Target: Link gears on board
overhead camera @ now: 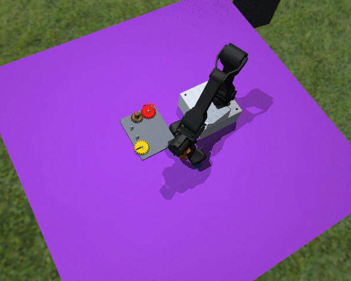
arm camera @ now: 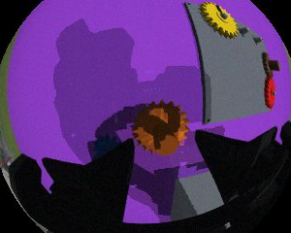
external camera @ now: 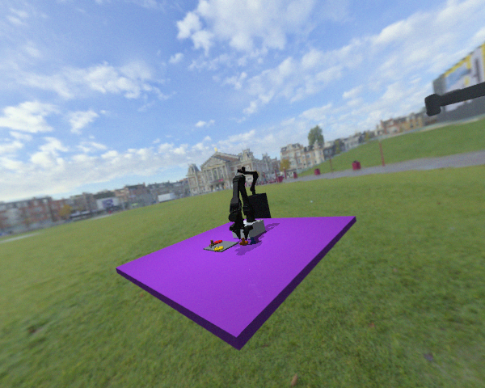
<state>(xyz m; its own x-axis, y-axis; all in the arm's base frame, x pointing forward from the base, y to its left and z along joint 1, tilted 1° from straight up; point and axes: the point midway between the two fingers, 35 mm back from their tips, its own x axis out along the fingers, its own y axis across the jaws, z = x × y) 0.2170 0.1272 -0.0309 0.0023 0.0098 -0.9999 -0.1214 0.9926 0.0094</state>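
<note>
Now: gripper tip 12 cm short of the brown gear and 22 cm to the left of it. From my gripper tip the other things lie so: small blue gear 3 cm behind, 7 cm to the left, 1 cm below; yellow gear 16 cm ahead, 8 cm to the right, 1 cm below; orange gear 1 cm below.
</note>
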